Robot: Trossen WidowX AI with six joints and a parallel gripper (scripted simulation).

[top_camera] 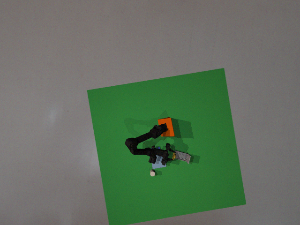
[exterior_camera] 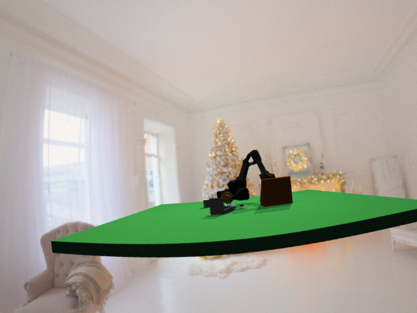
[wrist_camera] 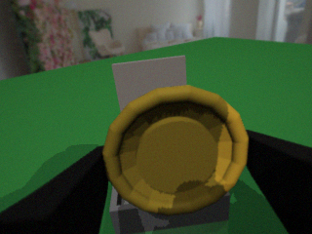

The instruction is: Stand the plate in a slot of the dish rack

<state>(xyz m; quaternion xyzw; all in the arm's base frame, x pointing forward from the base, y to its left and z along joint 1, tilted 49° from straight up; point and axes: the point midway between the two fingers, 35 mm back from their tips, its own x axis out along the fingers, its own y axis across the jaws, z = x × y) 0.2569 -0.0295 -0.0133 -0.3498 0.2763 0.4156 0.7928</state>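
Now: gripper tip 30 mm short of the dish rack, 60 mm to the right of it and 40 mm above it. Round my gripper tip: white cylinder (100 mm ahead, 240 mm to the right, 40 mm below); then yellow plate (10 mm to the right); then blue utensil (100 mm behind, 140 mm to the right, 60 mm below).
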